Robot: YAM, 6 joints.
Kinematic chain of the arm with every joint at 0, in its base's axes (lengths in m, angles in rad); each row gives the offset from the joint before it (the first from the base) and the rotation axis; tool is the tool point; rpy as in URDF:
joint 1: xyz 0 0 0.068 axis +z
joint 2: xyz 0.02 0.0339 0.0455 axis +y
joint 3: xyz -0.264 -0.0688 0 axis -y
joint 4: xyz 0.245 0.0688 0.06 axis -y
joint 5: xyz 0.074 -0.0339 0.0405 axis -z
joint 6: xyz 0.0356 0 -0.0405 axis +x
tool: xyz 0 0 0 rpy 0 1.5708 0
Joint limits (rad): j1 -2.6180..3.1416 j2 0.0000..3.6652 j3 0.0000..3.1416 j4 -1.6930..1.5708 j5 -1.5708..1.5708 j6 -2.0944..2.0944
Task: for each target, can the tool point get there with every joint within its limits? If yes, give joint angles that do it. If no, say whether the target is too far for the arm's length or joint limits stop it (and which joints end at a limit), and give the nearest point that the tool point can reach.
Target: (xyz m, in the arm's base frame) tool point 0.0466 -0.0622 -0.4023
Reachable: no: joint limits stop it (at a limit: joint 2) | nearest point 0.0608 -0.0812 -0.3490 | short by 0.058 m
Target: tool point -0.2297 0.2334 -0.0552
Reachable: yes | joints 2.3394 2.7412 1.5655 -1.2885 -0.0815 0.1297
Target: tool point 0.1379 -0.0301 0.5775
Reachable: yes | joints -0.4376 1.1488 1.9137 -0.6525 -1.0661 -1.6343
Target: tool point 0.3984 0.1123 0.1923
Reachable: yes | joints 0.2961 1.8693 1.1404 0.1967 0.2509 0.6572
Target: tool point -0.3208 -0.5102 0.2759
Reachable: yes | joints -2.0812 2.8930 2.8509 0.5885 1.0381 0.2830
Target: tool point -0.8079 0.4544 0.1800
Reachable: no: too far | nearest point -0.5615 0.3158 0.1593 | short by 0.284 m
